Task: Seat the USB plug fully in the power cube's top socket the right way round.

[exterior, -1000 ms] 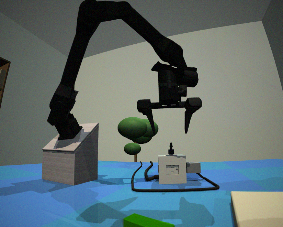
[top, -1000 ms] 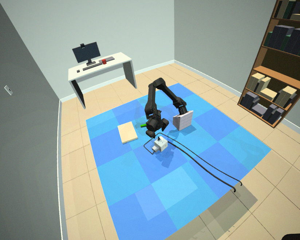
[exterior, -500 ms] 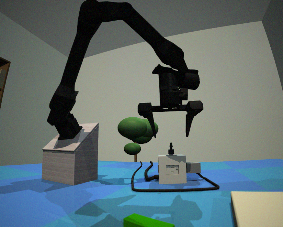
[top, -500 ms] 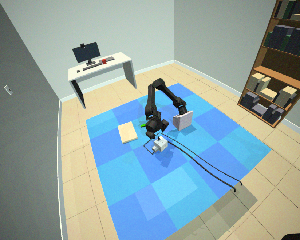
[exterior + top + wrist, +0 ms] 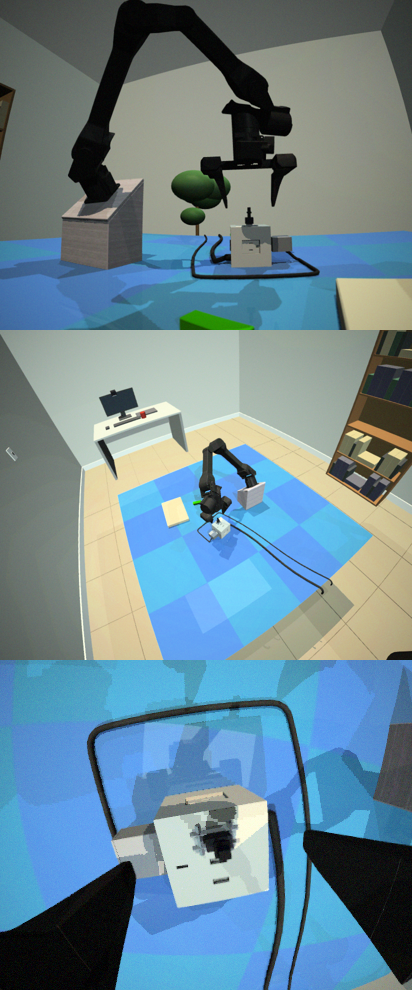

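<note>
Right now the black USB plug is 2 cm below my gripper tip. The rest, counted from my gripper tip: green block 1 cm behind, 27 cm to the right, 11 cm below; beige board 16 cm ahead, 29 cm to the right, 10 cm below.
</note>
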